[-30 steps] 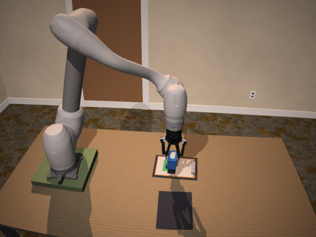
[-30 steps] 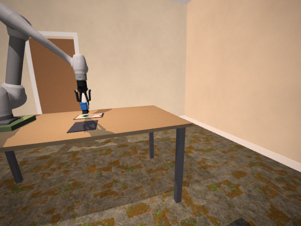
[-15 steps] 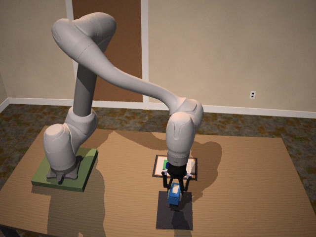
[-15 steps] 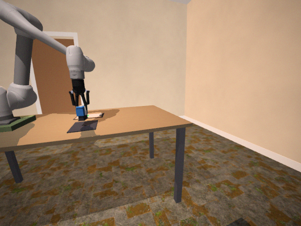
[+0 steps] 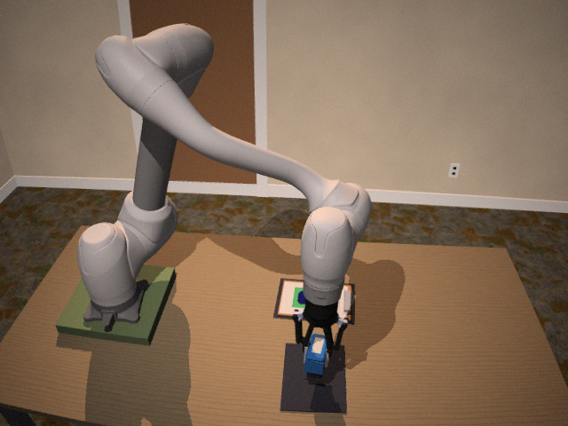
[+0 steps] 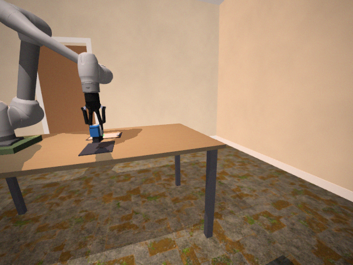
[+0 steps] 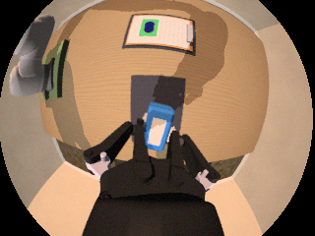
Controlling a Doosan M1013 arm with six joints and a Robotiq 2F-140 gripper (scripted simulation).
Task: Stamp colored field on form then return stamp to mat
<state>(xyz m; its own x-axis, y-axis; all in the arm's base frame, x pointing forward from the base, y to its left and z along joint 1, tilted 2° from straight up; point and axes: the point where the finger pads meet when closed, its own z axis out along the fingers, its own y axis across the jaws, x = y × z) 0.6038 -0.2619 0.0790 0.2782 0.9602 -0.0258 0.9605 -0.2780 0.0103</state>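
My hand is 10 mm to the right of the mat and 110 mm above it. From my hand the other things lie so: blue stamp 20 mm below.
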